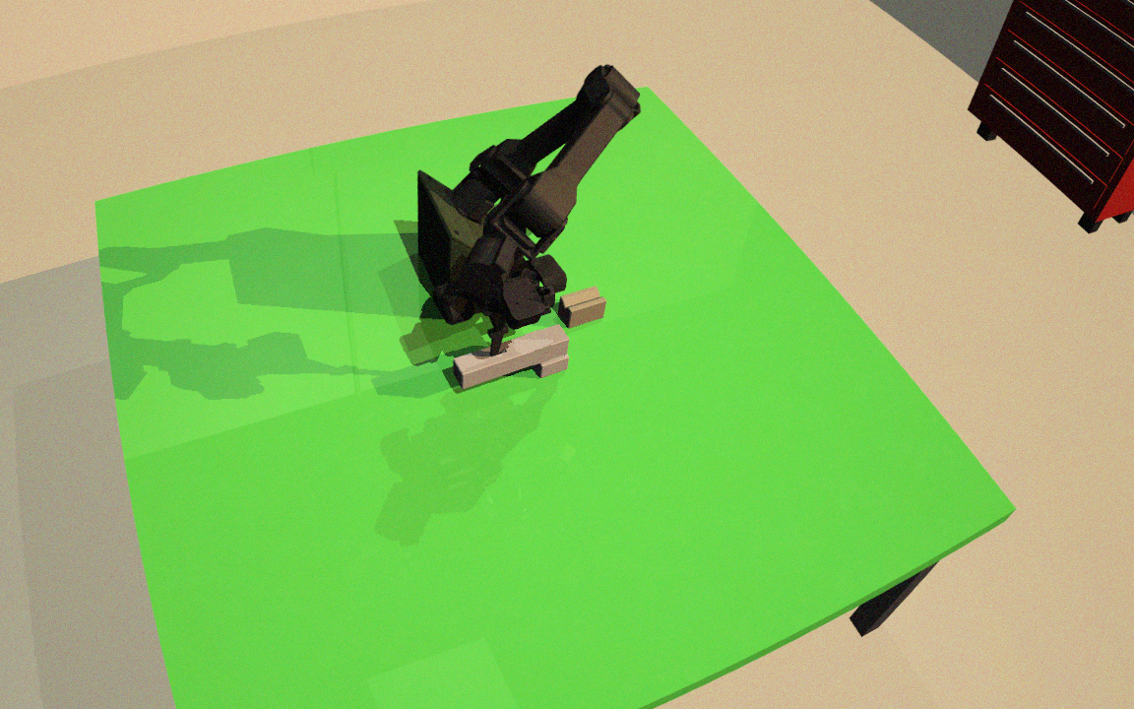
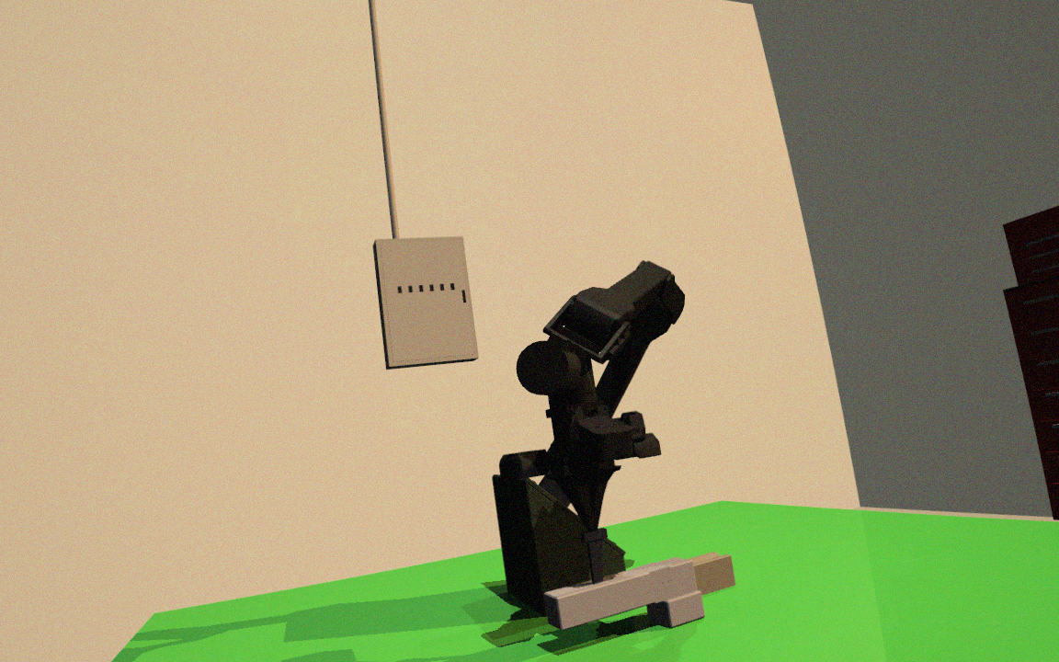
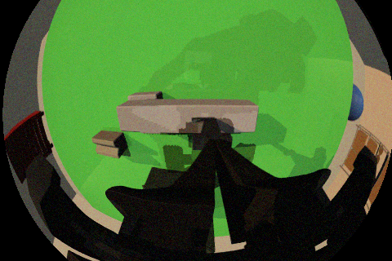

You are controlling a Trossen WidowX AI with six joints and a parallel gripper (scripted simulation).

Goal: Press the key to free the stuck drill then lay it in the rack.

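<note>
The dark key is 3 cm below my gripper tip. Round my gripper tip: grey block 9 cm below, 4 cm to the left; drill 8 cm below, 6 cm to the left; brown rack 21 cm to the left, 11 cm below, 7 cm behind.
</note>
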